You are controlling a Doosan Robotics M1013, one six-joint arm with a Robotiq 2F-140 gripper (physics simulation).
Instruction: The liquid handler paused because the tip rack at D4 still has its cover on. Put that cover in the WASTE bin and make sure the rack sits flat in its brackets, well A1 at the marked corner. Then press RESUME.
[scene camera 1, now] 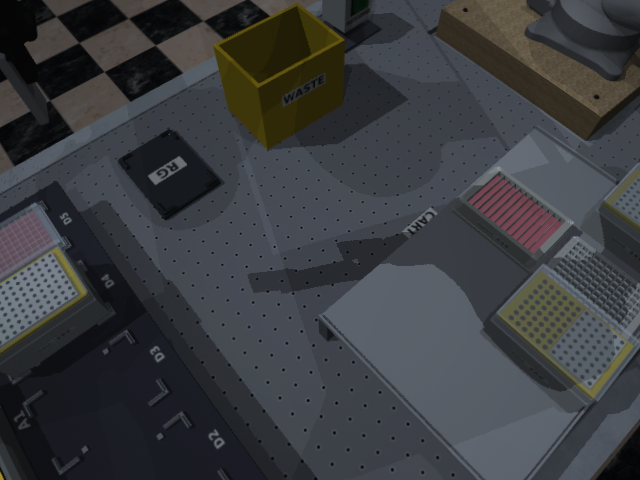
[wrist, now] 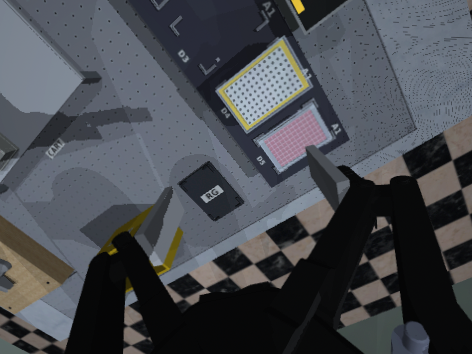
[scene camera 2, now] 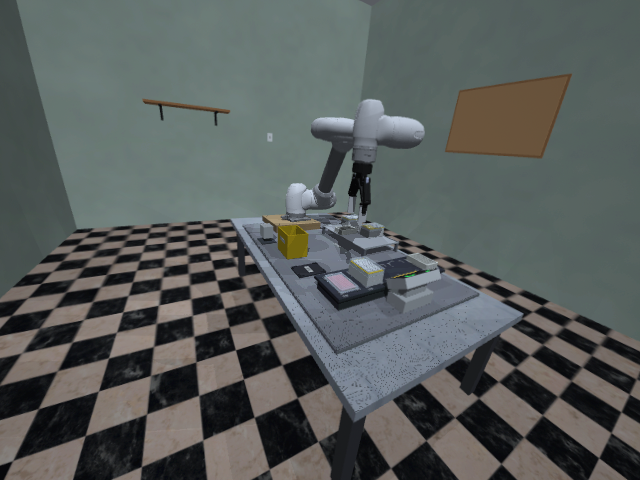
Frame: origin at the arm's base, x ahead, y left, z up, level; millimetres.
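Seen in the pictures: gripper, fingertip midpoint: (wrist: 240, 181) (scene camera 2: 355, 217); arm's base, link origin: (scene camera 1: 587, 36) (scene camera 2: 295, 218).
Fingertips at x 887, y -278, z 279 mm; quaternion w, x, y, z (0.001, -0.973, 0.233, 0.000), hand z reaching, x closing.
Observation:
Pixels of each thing's top centre, then the offset from my fingertips to it. "pt": a spot on its surface instead.
- D4 tip rack, top centre: (scene camera 1: 19, 297) (wrist: 264, 88) (scene camera 2: 366, 263) 186 mm down, 76 mm ahead, 25 mm left
- yellow WASTE bin, top centre: (scene camera 1: 279, 42) (wrist: 128, 267) (scene camera 2: 292, 230) 181 mm down, 413 mm back, 42 mm right
- handler's screen unit, surface spot: (wrist: 322, 12) pt 196 mm down, 205 mm ahead, 41 mm left
- black RG pad, top centre: (scene camera 1: 166, 168) (wrist: 211, 195) (scene camera 2: 308, 268) 302 mm down, 187 mm back, 84 mm right
- pink plate, top centre: (scene camera 1: 5, 247) (wrist: 295, 140) (scene camera 2: 341, 280) 242 mm down, 58 mm ahead, 98 mm right
- raised cart, top centre: (scene camera 1: 526, 279) (scene camera 2: 358, 232) 250 mm down, 357 mm back, 437 mm left
The D4 tip rack (scene camera 1: 38, 297) (scene camera 2: 366, 272) (wrist: 265, 86) has a white dotted top with a yellow border and stands on the dark deck (scene camera 1: 113, 428) (scene camera 2: 336, 299) (wrist: 215, 30). A clear cover is hard to make out on it, and I cannot tell if the rack is fully flat. The yellow WASTE bin (scene camera 1: 305, 116) (scene camera 2: 293, 245) (wrist: 175, 245) stands upright, partly behind a finger in the wrist view. My gripper (scene camera 2: 357, 215) (wrist: 240, 181) is open and empty, above the table; one finger shows at scene camera 1's upper left. The handler's screen unit (scene camera 2: 413, 281) (wrist: 322, 12) stands beside the deck; RESUME is not legible.
A black RG pad (scene camera 1: 193, 180) (scene camera 2: 299, 270) (wrist: 222, 205) lies between bin and deck. A pink plate (scene camera 1: 23, 240) (scene camera 2: 341, 282) (wrist: 297, 137) sits at D5, beside the rack. The raised cart (scene camera 1: 413, 330) (scene camera 2: 374, 242) (wrist: 30, 65) bears several racks. A wooden base (scene camera 1: 522, 77) carries the arm.

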